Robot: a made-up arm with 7 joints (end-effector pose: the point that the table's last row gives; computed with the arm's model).
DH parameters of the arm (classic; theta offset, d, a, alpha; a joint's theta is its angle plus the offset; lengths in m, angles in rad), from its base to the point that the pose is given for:
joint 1: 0 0.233 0 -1.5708
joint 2: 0 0 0 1.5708
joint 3: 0 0.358 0.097 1.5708
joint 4: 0 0 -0.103 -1.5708
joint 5: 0 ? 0 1.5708
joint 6: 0 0 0.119 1.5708
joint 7: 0 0 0 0
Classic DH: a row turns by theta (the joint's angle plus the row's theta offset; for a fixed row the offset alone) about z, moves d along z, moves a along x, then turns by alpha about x.
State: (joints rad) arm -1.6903 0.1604 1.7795 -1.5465 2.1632 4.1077 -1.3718
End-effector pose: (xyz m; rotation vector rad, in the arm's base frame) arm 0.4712 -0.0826 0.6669 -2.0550 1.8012 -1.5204
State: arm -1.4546 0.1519 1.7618 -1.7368 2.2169 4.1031 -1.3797
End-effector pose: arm 0.4835 0.0404 0.5908 -2.3985 1.5192 -1.2884
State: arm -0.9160 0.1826 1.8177 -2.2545 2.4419 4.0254 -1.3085
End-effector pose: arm 0.3191 0.2815 0.3895 -2.9819 0.7618 -0.5976
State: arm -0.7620 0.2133 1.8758 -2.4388 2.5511 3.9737 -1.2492
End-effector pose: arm 0.2205 0.3058 0.3293 3.0395 -0.5481 0.3410
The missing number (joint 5, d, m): 0.479
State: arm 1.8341 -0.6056 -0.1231 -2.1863 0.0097 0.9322 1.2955
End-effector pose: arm -0.0478 0.4503 0.6065 2.4246 0.5729 -0.1469
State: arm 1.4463 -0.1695 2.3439 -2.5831 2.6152 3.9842 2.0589
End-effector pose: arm -0.2900 -0.1742 0.2433 -2.2944 1.2369 0.4479
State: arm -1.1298 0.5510 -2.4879 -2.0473 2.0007 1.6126 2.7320
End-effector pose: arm -0.5247 0.1590 0.6626 1.5082 -0.1662 -0.7981
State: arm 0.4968 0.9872 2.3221 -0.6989 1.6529 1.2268 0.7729
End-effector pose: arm 0.3748 0.5012 0.9672 0.6931 -1.3578 1.8579
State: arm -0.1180 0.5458 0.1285 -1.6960 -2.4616 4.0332 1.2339
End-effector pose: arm 0.5994 0.0386 0.2887 -2.0250 -1.8144 -0.6767
